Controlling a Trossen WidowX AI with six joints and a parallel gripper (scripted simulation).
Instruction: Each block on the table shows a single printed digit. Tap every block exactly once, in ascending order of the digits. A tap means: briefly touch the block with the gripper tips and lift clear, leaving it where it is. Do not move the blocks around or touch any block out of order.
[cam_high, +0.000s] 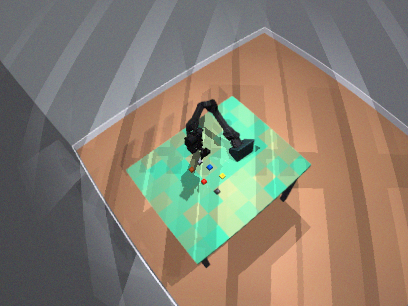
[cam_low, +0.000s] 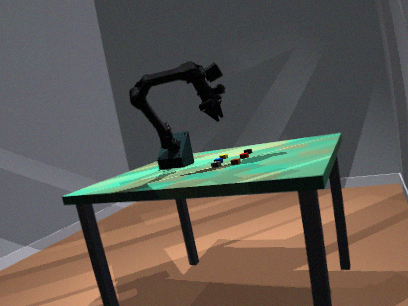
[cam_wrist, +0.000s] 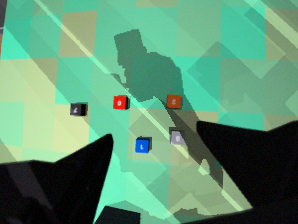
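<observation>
My gripper tip is 40 mm short of the red block, 100 mm to the right of it and 180 mm above it. Round my gripper tip: orange block (50 mm ahead, 30 mm to the right, 180 mm below); blue block (70 mm behind, 40 mm to the left, 180 mm below); grey block (40 mm behind, 50 mm to the right, 180 mm below).
</observation>
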